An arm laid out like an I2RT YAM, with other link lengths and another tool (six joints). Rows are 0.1 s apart.
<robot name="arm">
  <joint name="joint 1" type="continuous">
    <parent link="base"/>
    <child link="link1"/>
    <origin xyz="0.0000 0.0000 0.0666" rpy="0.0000 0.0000 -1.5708"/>
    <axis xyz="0 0 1"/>
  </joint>
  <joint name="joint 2" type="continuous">
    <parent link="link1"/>
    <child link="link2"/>
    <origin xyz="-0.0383 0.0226 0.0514" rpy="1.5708 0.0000 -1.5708"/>
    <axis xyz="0 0 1"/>
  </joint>
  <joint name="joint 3" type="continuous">
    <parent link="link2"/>
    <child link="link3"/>
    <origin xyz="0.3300 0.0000 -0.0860" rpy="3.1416 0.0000 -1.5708"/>
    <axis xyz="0 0 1"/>
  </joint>
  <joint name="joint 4" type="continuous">
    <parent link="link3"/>
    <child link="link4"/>
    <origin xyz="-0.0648 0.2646 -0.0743" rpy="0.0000 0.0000 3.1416"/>
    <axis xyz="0 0 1"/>
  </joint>
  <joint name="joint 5" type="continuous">
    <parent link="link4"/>
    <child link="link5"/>
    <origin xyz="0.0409 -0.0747 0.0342" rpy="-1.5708 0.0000 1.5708"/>
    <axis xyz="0 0 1"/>
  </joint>
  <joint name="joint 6" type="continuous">
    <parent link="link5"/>
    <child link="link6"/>
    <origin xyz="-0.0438 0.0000 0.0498" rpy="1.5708 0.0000 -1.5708"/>
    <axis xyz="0 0 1"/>
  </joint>
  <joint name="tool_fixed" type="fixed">
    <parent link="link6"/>
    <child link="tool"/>
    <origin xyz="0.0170 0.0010 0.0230" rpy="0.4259 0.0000 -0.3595"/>
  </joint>
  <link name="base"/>
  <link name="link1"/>
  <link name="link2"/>
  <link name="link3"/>
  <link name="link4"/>
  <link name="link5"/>
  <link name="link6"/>
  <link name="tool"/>
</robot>
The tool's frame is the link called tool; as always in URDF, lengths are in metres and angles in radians. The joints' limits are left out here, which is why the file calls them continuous.
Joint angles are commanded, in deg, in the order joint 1, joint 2, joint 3, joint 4, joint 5, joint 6. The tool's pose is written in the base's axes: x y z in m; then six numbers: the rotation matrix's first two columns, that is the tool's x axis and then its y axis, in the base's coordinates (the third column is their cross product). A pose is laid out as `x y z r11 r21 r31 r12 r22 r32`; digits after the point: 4 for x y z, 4 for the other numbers.
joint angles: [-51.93, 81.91, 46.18, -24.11, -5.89, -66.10]
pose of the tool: 0.1817 -0.2458 0.2232 0.4890 -0.7172 0.4965 -0.5503 -0.6953 -0.4623
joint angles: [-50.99, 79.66, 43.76, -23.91, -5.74, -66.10]
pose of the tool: 0.1774 -0.2327 0.2204 0.5005 -0.7088 0.4971 -0.5404 -0.7043 -0.4603
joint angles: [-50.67, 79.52, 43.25, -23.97, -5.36, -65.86]
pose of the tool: 0.1767 -0.2302 0.2181 0.5034 -0.7114 0.4904 -0.5450 -0.7018 -0.4587
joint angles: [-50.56, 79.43, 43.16, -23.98, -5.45, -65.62]
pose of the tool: 0.1769 -0.2294 0.2179 0.5016 -0.7132 0.4897 -0.5446 -0.7001 -0.4618
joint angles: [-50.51, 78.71, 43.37, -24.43, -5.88, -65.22]
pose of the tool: 0.1765 -0.2279 0.2218 0.4944 -0.7140 0.4957 -0.5397 -0.6992 -0.4689
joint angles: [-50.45, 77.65, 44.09, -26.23, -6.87, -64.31]
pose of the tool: 0.1754 -0.2247 0.2284 0.4835 -0.7239 0.4920 -0.5346 -0.6893 -0.4889
